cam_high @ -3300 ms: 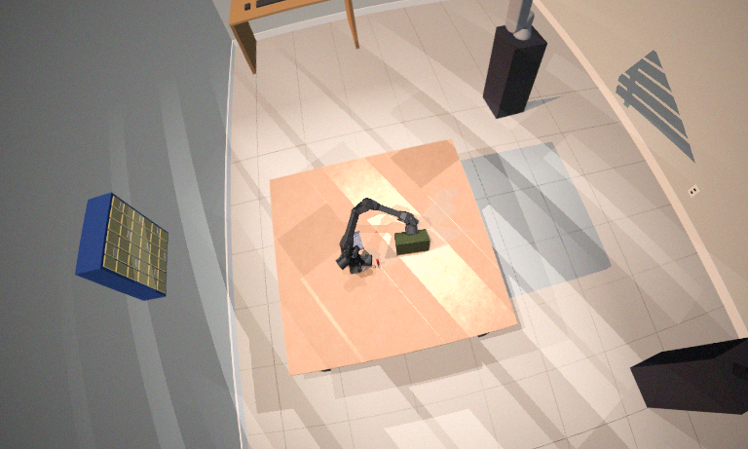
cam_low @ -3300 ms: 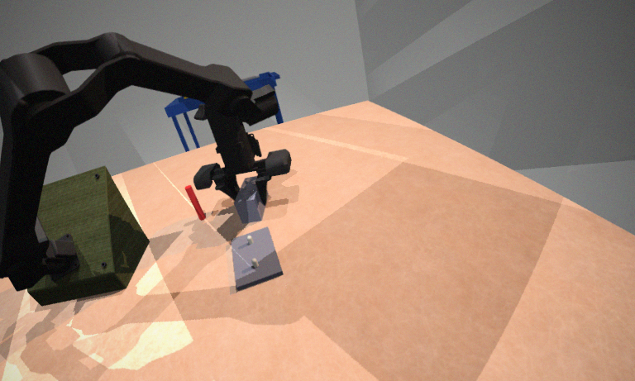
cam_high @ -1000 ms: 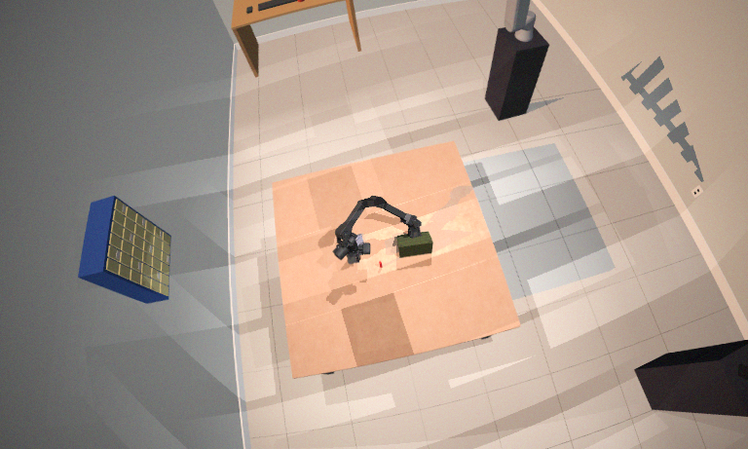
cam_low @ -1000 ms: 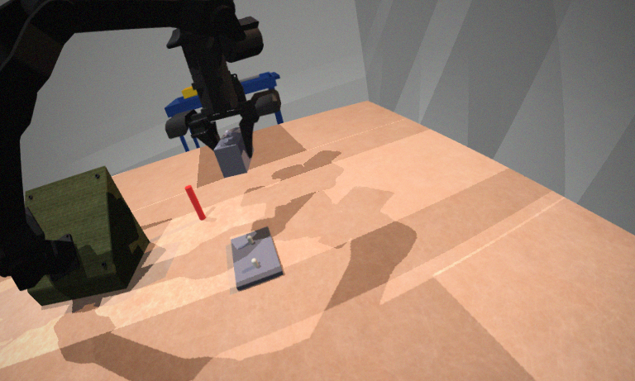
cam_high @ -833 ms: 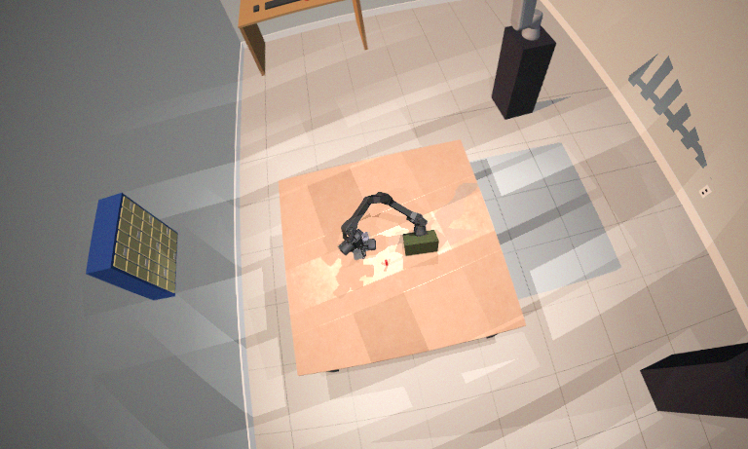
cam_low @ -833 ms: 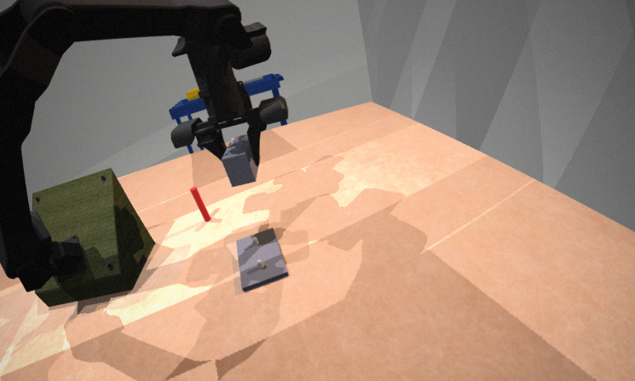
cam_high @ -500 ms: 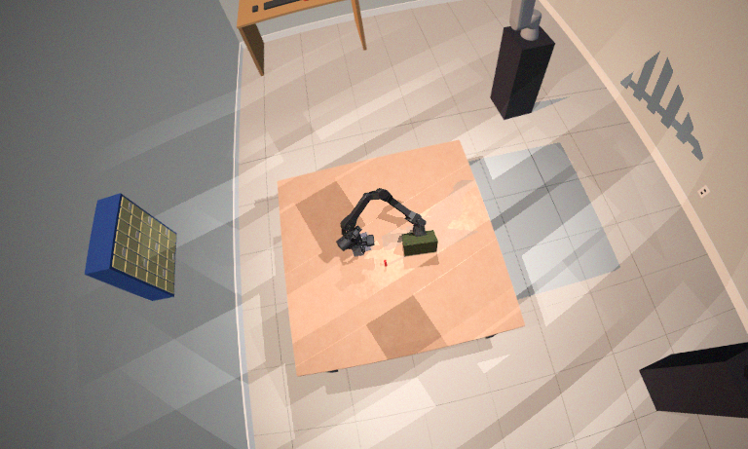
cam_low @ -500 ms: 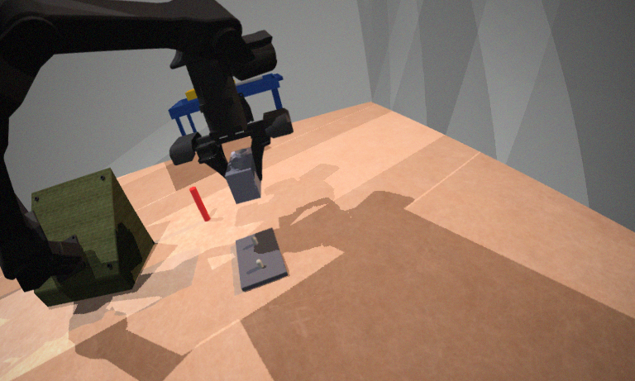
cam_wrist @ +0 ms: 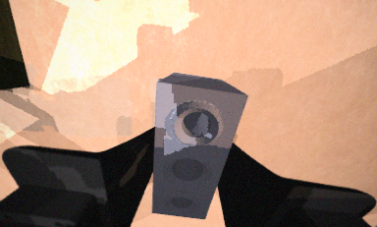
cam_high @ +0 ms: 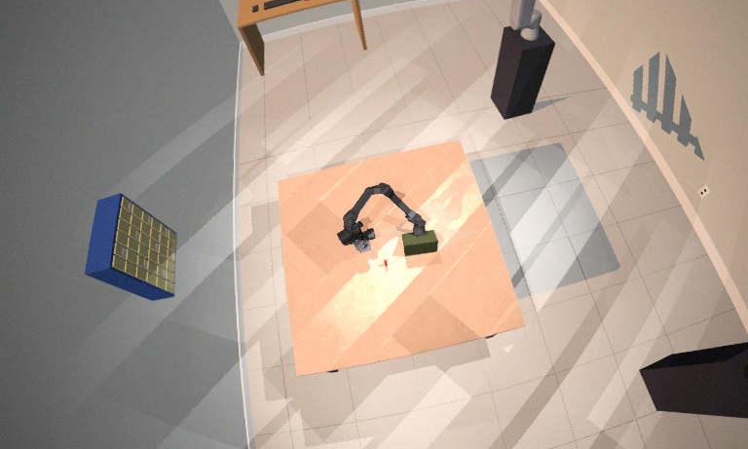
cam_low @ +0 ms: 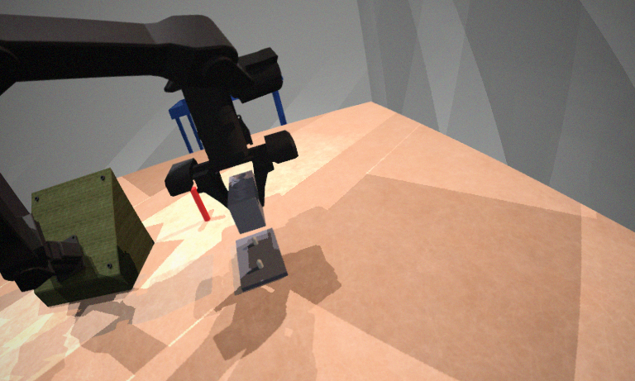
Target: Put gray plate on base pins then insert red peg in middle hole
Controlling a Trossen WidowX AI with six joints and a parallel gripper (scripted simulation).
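Now: gripper tip 70 mm above the gray base, 30 mm to the left of it and 10 mm past it. From my gripper tip the other things lie so: gray plate: 30 mm above; then red peg: 150 mm to the left, 100 mm behind, 40 mm below.
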